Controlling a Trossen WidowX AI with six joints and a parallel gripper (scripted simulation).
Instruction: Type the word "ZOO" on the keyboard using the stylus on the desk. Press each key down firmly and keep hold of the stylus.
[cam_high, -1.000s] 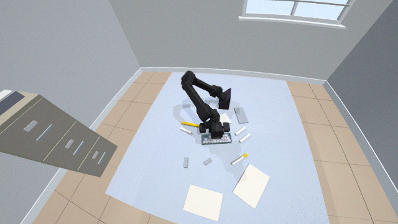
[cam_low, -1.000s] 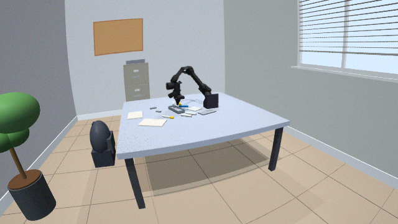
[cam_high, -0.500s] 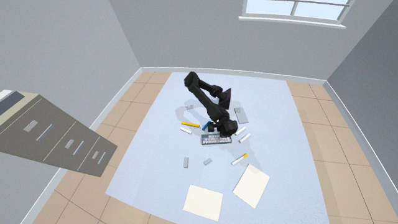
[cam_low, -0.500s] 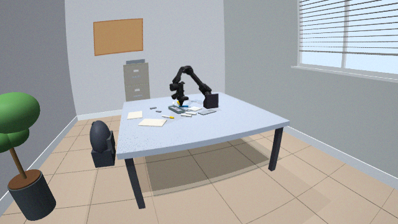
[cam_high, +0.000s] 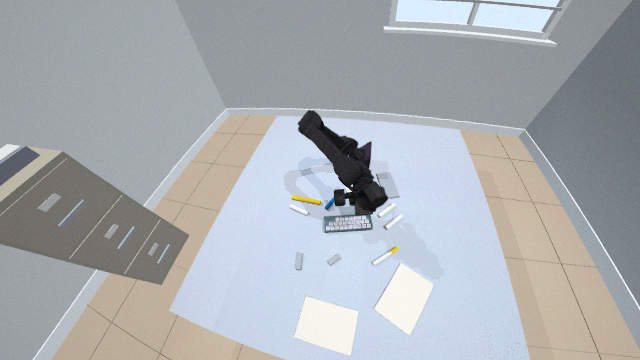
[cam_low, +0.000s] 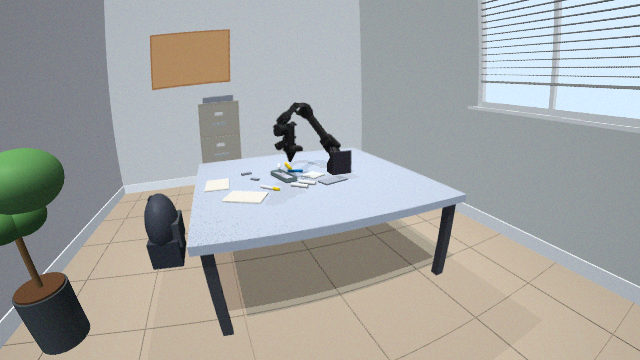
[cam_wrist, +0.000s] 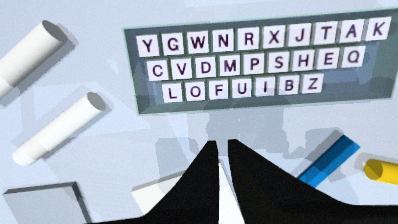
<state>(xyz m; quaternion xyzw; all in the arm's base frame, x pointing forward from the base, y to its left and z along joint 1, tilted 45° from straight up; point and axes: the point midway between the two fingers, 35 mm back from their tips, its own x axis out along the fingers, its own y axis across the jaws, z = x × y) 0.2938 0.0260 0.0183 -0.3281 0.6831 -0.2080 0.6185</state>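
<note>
The blue stylus lies 10 cm behind my gripper tip, 10 cm to the right of it and 9 cm below it. Also, from my gripper tip: yellow marker: 15 cm ahead, 14 cm to the left, 9 cm below; then white note: 13 cm behind, 9 cm below; then grey slab: 20 cm behind, 14 cm to the left, 9 cm below.
</note>
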